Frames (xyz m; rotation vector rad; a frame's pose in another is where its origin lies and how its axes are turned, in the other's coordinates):
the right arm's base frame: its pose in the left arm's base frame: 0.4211 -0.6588 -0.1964 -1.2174 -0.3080 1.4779
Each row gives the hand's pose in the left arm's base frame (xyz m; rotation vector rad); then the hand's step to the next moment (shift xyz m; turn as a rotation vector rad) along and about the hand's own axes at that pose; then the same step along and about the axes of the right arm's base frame.
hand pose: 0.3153 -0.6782 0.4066 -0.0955 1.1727 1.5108
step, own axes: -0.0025 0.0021 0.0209 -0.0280 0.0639 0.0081
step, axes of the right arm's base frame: 0.0062 -0.0200 0.0031 -0.0395 -0.0228 0.0534
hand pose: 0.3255 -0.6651 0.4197 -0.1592 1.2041 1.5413
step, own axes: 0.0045 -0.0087 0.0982 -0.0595 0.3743 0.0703
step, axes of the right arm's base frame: 0.0531 -0.0830 0.0060 -0.1349 -0.1021 0.3463
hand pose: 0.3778 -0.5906 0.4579 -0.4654 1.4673 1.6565
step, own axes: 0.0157 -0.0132 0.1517 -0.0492 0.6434 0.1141
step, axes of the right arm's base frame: 0.1229 -0.0834 0.0371 -0.2067 -0.1302 0.6081
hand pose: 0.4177 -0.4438 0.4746 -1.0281 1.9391 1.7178
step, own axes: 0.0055 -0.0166 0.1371 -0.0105 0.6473 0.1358
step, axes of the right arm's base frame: 0.1282 0.0010 0.0515 -0.1901 -0.0933 0.6267
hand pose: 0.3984 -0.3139 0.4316 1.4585 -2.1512 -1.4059
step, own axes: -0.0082 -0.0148 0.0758 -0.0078 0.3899 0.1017
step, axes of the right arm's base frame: 0.0620 0.0390 0.0259 -0.1003 -0.0464 0.3876
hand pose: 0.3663 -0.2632 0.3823 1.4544 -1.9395 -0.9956
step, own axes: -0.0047 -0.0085 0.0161 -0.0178 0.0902 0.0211
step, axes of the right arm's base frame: 0.0132 0.0133 0.0008 -0.0106 -0.0207 0.0914
